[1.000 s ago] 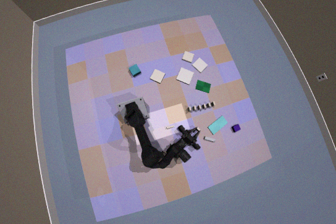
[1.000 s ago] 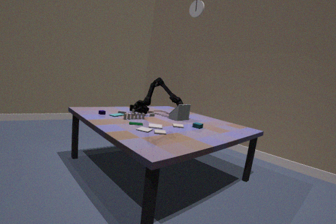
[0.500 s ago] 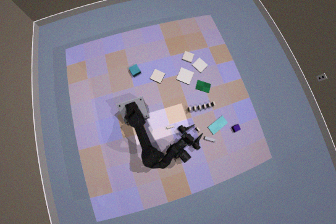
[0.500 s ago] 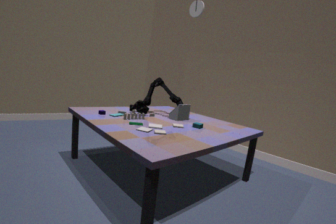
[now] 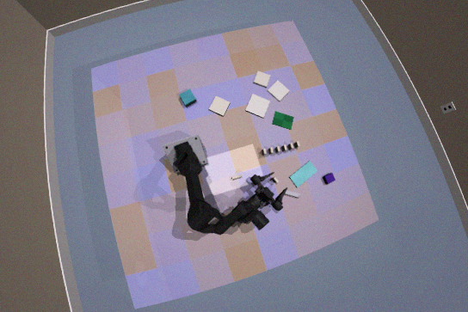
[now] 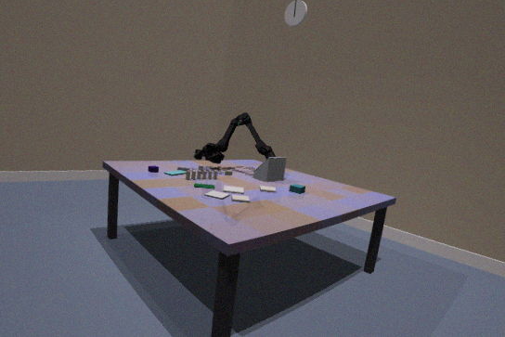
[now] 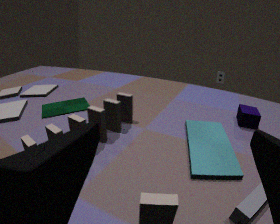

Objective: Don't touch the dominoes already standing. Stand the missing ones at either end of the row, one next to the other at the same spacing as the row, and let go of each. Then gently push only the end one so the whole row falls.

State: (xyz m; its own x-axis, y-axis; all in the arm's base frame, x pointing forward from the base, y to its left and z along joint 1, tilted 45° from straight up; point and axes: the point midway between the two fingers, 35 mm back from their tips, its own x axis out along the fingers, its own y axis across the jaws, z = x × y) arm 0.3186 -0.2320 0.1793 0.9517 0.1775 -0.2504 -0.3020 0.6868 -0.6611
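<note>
Now: gripper tip 15 cm short of the teal plate, 3 cm to the left of it and 9 cm above it. From my gripper tip the other things lie so: green plate: 17 cm ahead, 27 cm to the left, 10 cm below; then teal block: 26 cm behind, 55 cm to the left, 8 cm below; then purple cube: 26 cm ahead, 10 cm to the right, 8 cm below.
</note>
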